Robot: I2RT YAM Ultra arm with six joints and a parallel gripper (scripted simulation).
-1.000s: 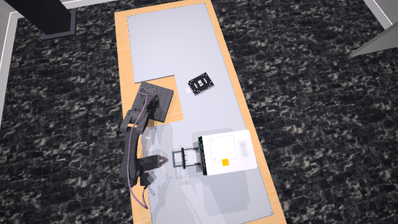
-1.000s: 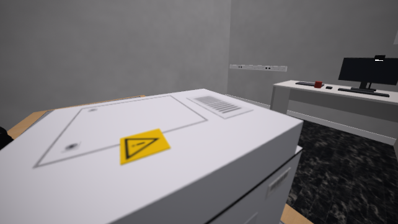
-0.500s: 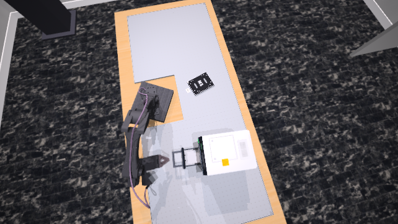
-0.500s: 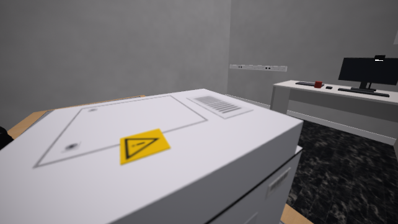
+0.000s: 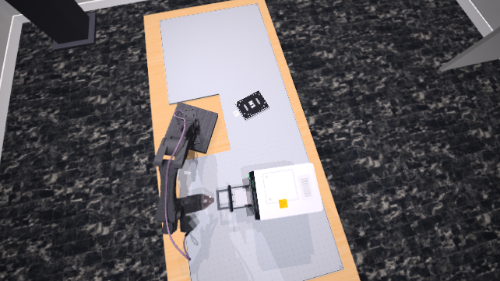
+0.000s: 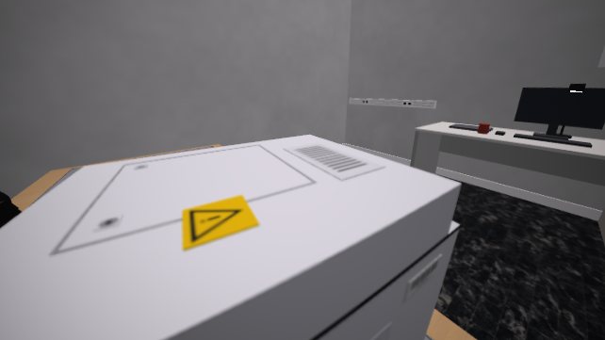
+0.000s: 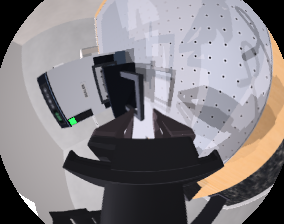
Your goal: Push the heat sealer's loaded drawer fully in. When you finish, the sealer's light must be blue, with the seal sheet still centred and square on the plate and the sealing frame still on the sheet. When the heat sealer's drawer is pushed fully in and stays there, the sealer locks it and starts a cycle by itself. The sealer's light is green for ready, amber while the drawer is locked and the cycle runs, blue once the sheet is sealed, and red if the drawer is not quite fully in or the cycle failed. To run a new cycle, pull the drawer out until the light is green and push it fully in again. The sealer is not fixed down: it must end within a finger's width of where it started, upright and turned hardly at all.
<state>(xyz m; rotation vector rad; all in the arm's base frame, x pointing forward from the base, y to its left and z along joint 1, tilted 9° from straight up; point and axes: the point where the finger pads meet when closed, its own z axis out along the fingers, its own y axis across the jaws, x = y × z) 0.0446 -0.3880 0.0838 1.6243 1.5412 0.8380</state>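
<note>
The sealer drawer is 15 cm ahead of my hand, 2 cm to the right of it and 3 cm below it.
</note>
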